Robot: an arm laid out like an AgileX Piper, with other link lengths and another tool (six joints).
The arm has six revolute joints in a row. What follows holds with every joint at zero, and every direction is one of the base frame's.
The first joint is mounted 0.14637 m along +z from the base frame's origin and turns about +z.
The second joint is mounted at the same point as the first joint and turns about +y.
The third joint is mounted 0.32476 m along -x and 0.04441 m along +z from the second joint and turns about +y.
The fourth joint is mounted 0.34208 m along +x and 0.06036 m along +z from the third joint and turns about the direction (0.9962, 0, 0.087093).
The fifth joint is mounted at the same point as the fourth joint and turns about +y.
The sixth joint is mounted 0.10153 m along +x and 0.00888 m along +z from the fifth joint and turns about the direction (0.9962, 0, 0.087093).
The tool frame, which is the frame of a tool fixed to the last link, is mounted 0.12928 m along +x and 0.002 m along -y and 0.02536 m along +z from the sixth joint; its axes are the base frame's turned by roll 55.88, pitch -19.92 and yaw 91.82 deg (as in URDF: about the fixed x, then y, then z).
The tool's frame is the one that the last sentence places.
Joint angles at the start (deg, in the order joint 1, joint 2, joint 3, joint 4, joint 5, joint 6): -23.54 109.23 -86.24 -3.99 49.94 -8.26
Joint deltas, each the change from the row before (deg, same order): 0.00 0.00 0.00 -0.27 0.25 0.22; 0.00 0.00 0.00 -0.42 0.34 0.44; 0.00 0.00 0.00 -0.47 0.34 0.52; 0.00 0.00 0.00 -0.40 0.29 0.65; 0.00 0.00 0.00 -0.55 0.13 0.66; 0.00 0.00 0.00 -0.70 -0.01 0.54; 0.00 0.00 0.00 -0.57 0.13 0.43; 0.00 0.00 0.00 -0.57 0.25 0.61; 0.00 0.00 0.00 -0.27 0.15 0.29; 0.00 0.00 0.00 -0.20 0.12 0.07; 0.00 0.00 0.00 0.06 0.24 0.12; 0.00 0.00 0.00 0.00 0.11 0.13; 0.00 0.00 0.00 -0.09 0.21 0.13; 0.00 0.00 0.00 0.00 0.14 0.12
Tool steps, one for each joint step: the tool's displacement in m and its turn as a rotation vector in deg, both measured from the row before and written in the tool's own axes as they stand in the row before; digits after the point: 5 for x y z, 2 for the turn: -0.00104 -0.00075 -0.00034 0.20 -0.25 -0.08; -0.00162 -0.00097 -0.00045 0.26 -0.42 -0.04; -0.00180 -0.00093 -0.00043 0.25 -0.48 -0.01; -0.00159 -0.00077 -0.00035 0.21 -0.52 0.17; -0.00190 -0.00008 -0.00002 0.02 -0.54 0.06; -0.00216 0.00053 0.00027 -0.15 -0.51 -0.16; -0.00190 -0.00004 0.00000 0.01 -0.44 -0.16; -0.00208 -0.00045 -0.00019 0.12 -0.56 -0.02; -0.00103 -0.00032 -0.00014 0.09 -0.27 -0.01; -0.00074 -0.00027 -0.00012 0.07 -0.14 -0.14; -0.00012 -0.00089 -0.00042 0.24 -0.09 0.13; -0.00016 -0.00038 -0.00018 0.11 -0.09 0.10; -0.00054 -0.00067 -0.00031 0.18 -0.15 0.00; -0.00019 -0.00049 -0.00023 0.13 -0.09 0.09
